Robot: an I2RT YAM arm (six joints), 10 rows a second.
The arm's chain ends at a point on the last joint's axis. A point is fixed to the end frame.
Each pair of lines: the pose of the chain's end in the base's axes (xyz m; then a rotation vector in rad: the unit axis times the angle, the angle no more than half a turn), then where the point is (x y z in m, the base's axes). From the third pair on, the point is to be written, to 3 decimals.
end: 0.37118 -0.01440 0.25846 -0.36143 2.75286 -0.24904
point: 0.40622 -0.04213 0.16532
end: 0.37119 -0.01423 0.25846 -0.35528 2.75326 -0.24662
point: 0.40619 -0.04186 0.16528
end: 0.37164 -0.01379 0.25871 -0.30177 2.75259 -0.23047
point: 0.407 -0.041 0.165
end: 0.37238 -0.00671 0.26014 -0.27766 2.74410 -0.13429
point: 0.408 -0.027 0.165
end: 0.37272 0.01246 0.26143 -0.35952 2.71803 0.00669
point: 0.410 0.003 0.166
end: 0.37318 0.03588 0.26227 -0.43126 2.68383 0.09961
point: 0.413 0.035 0.167
